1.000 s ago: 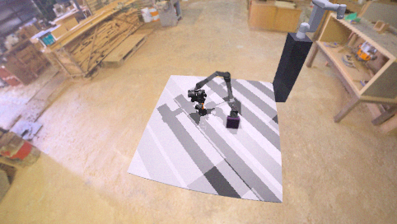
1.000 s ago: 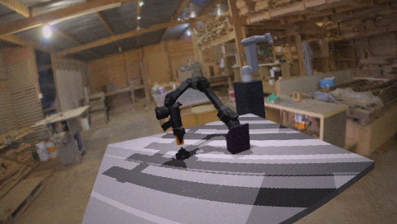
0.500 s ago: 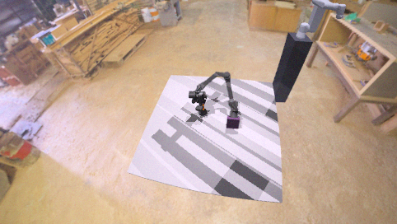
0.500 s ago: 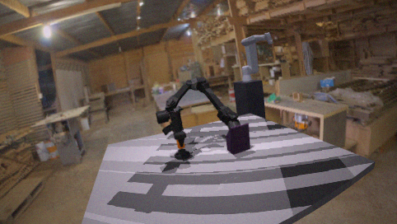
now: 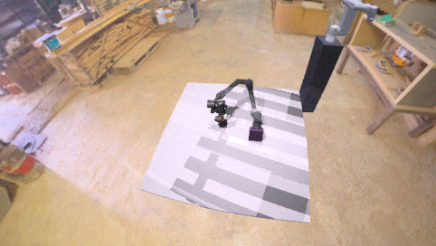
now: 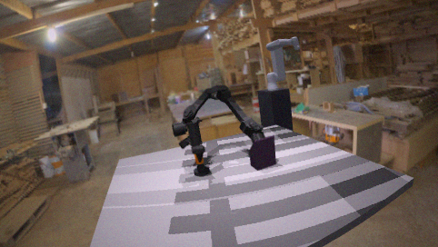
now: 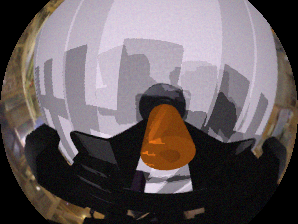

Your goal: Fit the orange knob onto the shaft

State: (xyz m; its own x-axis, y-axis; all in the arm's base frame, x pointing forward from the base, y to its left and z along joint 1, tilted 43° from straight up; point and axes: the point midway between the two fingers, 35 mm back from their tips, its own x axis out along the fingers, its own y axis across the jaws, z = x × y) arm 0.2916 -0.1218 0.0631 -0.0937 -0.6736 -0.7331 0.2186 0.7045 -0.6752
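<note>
Now: gripper tip 2 cm below the orange knob. From my gripper tip the other things lie so: dark round pedestal 4 cm below.
</note>
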